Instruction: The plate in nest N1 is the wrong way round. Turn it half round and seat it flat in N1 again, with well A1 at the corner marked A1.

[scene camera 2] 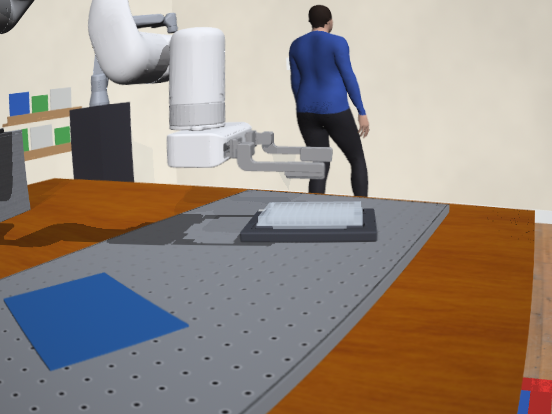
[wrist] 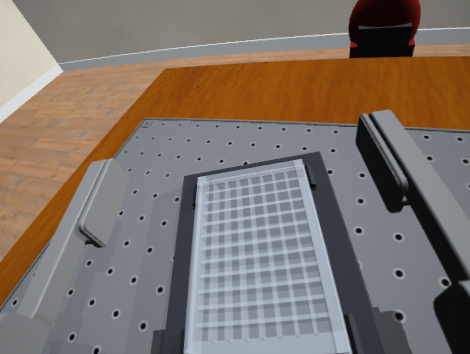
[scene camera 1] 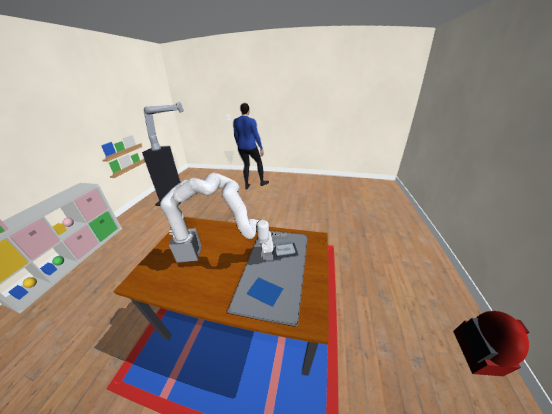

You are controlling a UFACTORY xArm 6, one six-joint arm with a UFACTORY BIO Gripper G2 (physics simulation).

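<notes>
The clear, gridded well plate (scene camera 1: 286, 249) (scene camera 2: 311, 215) (wrist: 257, 250) lies in the dark nest N1 (scene camera 2: 250, 235) (wrist: 334, 220). It looks about level, with its long sides along the nest's long sides. My gripper (scene camera 2: 318, 162) (wrist: 243, 181) is open and empty. Its fingers stand level above the plate, apart from it, one out beyond each long side in the wrist view. A gap shows between fingers and plate in scene camera 2. Well A1 and the corner mark A1 cannot be made out. The near end of plate and nest is cut off in the wrist view.
The nest stands on a grey perforated board (scene camera 1: 280, 270) (scene camera 2: 280, 280) (wrist: 150, 145) on the wooden table (scene camera 1: 215, 290) (scene camera 2: 450, 280). A flat blue square (scene camera 1: 265, 291) (scene camera 2: 95, 320) lies on the board. A person (scene camera 1: 246, 135) (scene camera 2: 322, 75) stands beyond the table.
</notes>
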